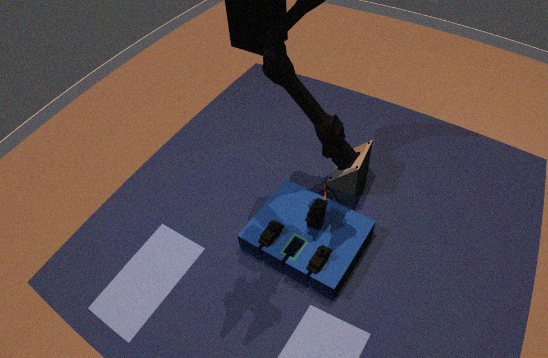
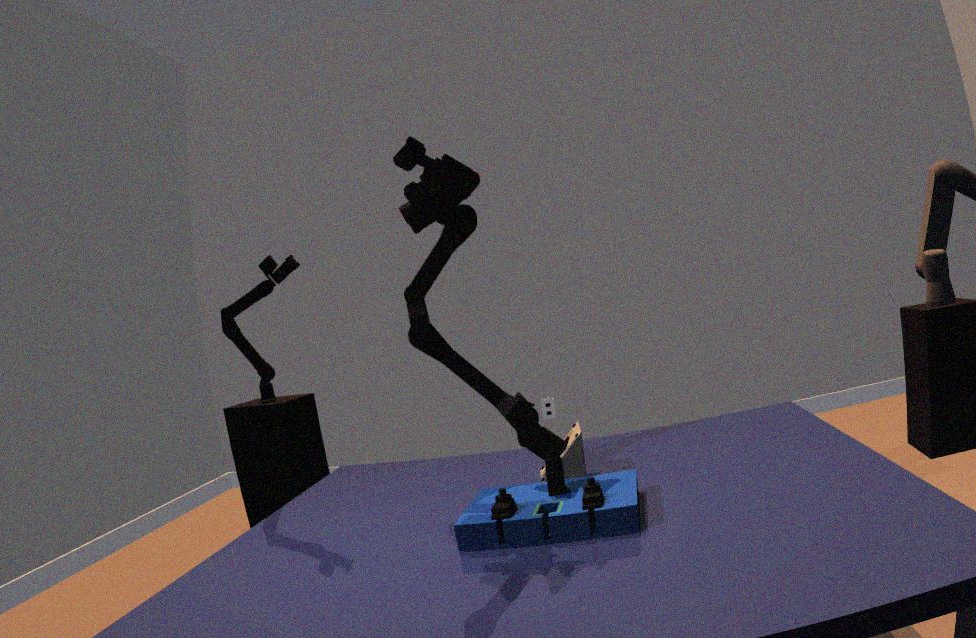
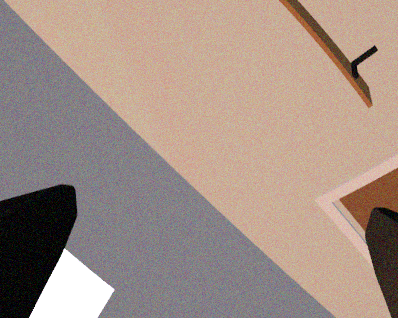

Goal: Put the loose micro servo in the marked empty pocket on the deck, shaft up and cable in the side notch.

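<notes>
Right now my gripper tip is 690 mm above the blue deck, 160 mm to the right of it and 70 mm short of it.
</notes>
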